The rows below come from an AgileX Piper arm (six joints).
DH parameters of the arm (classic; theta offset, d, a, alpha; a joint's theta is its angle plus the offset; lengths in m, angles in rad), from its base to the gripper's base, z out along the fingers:
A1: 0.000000 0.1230 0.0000 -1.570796
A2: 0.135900 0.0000 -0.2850 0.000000
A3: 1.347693 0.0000 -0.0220 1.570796
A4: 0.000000 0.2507 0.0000 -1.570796
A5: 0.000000 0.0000 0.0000 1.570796
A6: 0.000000 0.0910 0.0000 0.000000
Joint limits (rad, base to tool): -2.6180..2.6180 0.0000..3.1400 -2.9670..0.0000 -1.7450..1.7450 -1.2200..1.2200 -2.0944..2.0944
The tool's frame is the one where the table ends.
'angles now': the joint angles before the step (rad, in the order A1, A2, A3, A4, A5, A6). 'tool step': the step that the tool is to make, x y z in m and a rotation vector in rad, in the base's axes. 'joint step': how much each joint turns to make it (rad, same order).
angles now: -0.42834, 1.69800, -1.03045, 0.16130, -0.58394, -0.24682
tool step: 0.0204, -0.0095, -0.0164, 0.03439, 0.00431, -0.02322
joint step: 0.00596, 0.09630, -0.06866, 0.04941, -0.01077, -0.01034
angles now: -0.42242, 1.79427, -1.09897, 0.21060, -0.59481, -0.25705
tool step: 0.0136, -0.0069, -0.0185, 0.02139, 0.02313, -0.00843
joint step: 0.00002, 0.07547, -0.04134, 0.01314, -0.00438, -0.00008
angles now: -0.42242, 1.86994, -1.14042, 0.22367, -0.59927, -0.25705
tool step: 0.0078, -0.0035, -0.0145, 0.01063, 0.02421, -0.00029
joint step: 0.00010, 0.04897, -0.02099, 0.00019, -0.00160, -0.00016
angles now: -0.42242, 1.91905, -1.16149, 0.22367, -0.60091, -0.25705
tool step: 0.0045, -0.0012, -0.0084, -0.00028, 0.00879, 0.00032
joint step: 0.00216, 0.02882, -0.01059, 0.00028, -0.01092, -0.00257
